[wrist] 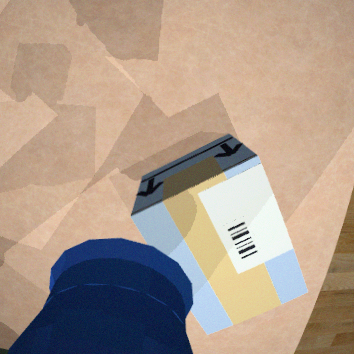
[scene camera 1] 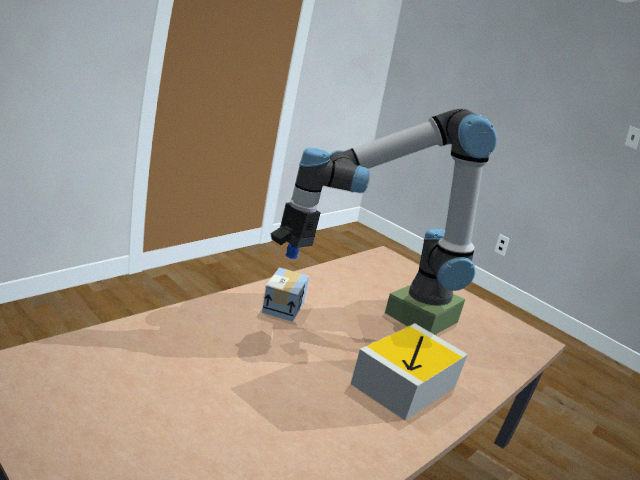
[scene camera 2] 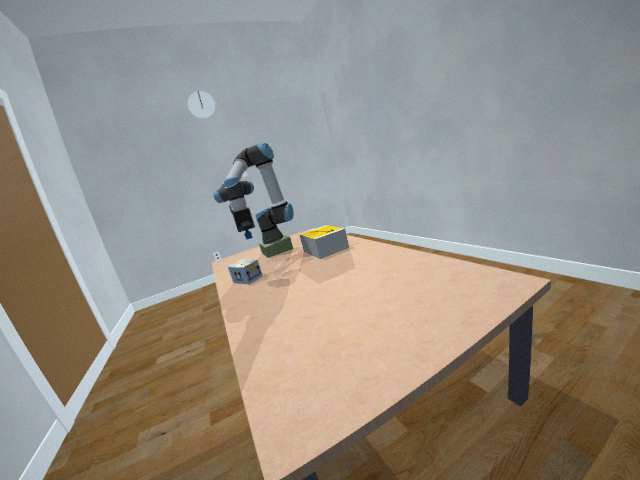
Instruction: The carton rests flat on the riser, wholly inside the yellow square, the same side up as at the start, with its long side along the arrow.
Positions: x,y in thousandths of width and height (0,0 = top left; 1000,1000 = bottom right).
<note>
The suction cup (wrist: 306,815) holds nothing. The cup hangs 21 cm from the middle of a carton (scene camera 1: 446,611), above it. The table carries a grey riser (scene camera 2: 502,505).
The carton also shows in the wrist view (wrist: 600,595). The wrist view misses the grey riser: it is out of frame.
</note>
